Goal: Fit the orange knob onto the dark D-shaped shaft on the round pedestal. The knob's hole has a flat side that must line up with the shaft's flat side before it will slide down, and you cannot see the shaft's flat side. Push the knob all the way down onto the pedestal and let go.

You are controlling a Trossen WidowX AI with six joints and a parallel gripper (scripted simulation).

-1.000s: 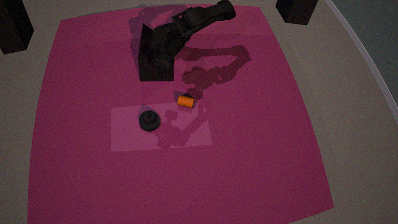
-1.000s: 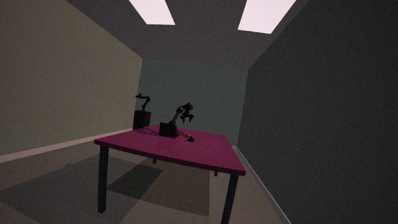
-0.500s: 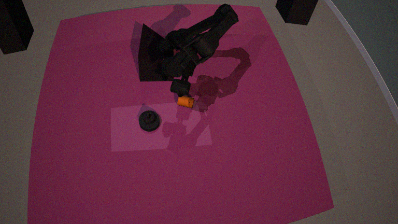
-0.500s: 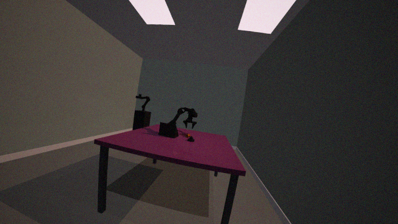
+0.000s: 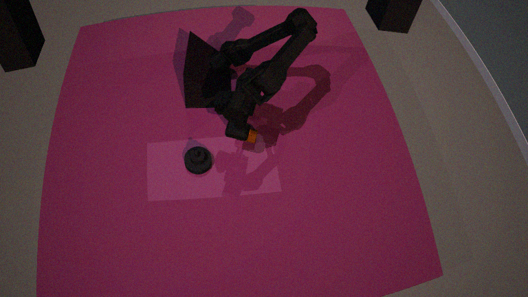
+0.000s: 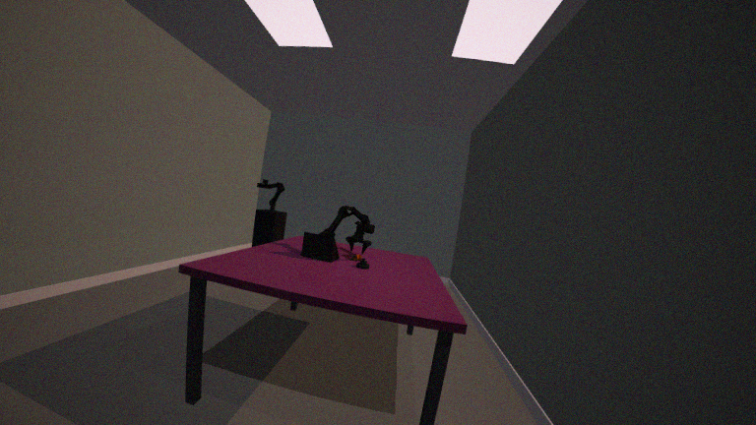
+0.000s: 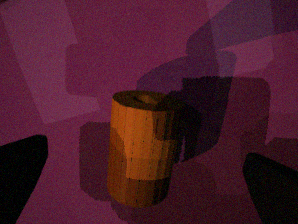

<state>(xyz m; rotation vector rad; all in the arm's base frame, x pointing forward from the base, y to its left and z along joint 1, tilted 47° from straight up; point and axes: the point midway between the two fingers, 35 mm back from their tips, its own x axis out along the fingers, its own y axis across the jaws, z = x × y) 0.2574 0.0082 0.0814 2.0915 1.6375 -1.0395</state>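
The orange knob is 40 mm below my gripper tip, 10 mm to the left of it and 10 mm ahead of it. From my gripper tip the other things lie so: dark round pedestal: 140 mm to the right, 80 mm ahead, 30 mm below.
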